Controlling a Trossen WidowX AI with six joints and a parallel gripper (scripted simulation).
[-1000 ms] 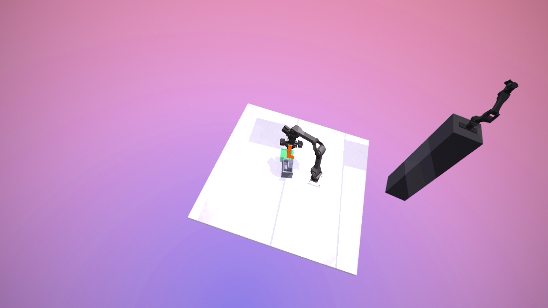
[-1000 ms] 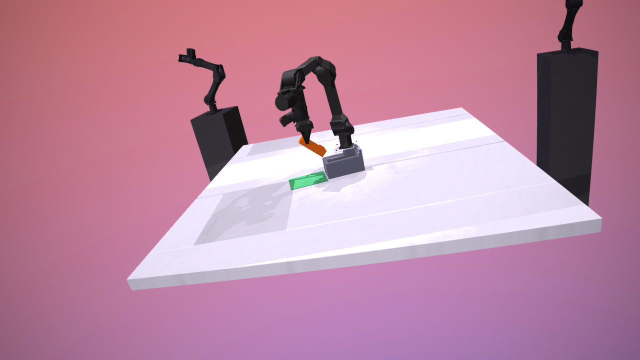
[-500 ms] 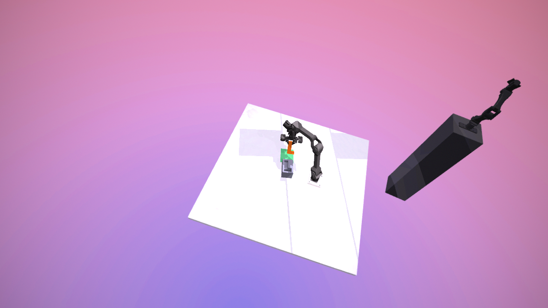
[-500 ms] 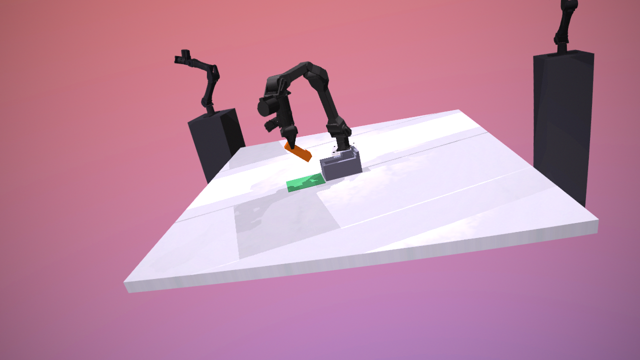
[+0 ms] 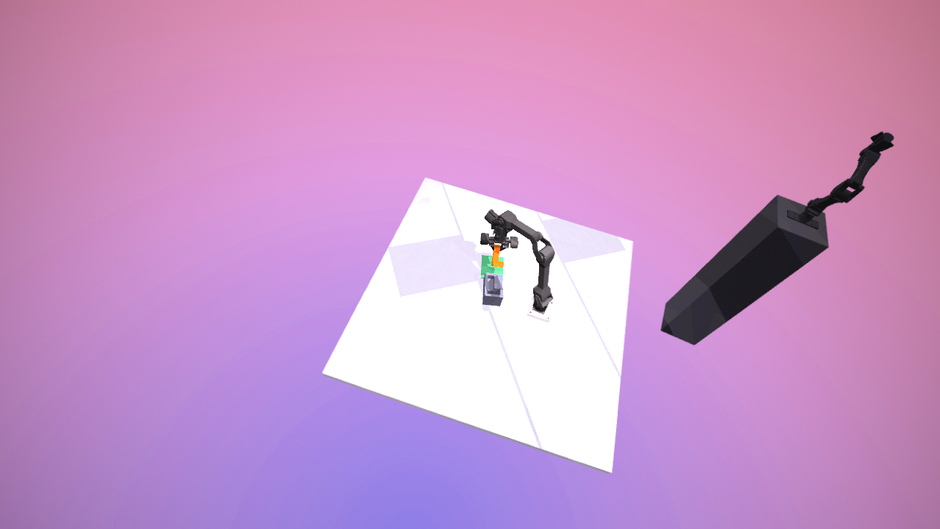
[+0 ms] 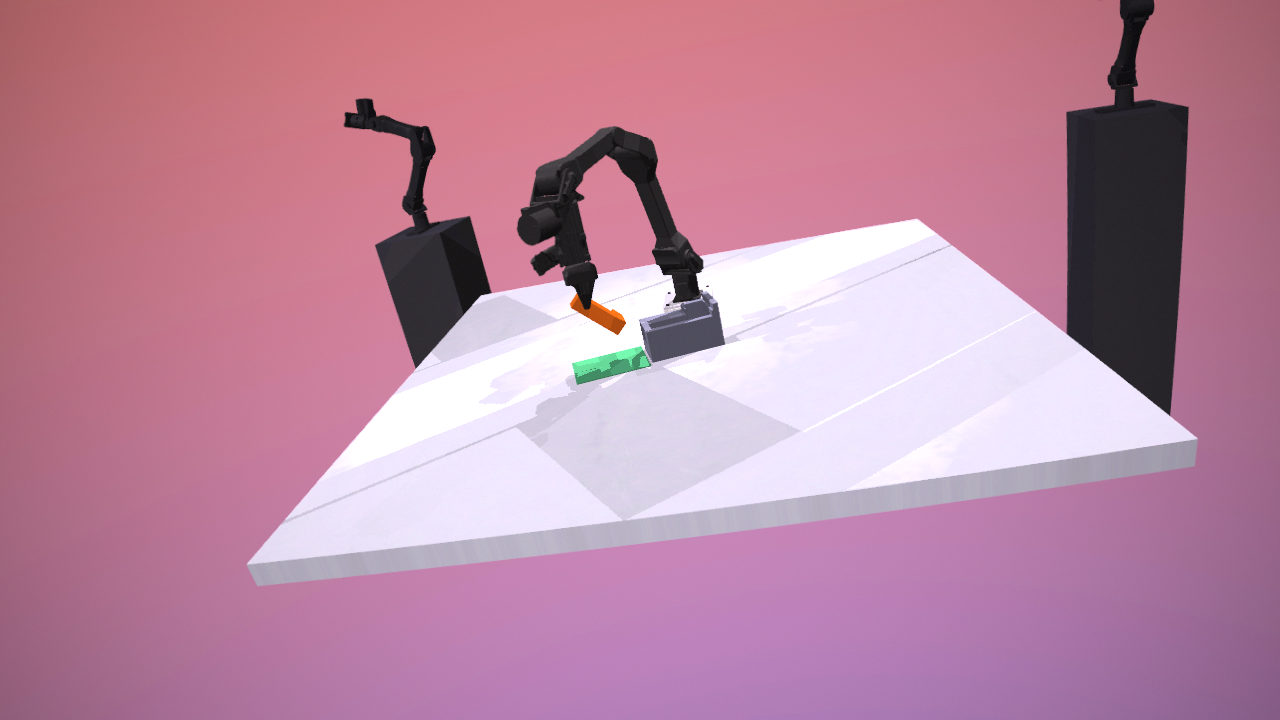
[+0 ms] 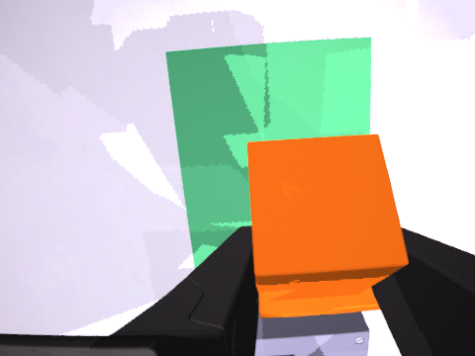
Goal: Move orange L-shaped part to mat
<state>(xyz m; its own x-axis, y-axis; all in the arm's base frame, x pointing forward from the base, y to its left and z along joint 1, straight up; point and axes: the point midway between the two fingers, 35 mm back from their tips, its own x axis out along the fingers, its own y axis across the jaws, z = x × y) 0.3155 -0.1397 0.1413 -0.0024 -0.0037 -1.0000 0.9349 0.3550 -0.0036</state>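
The green mat is 10 mm behind my gripper tip, 20 mm to the left of it and 140 mm below it. Round my gripper tip: orange l-shaped part (20 mm behind, 20 mm to the left, 30 mm below).
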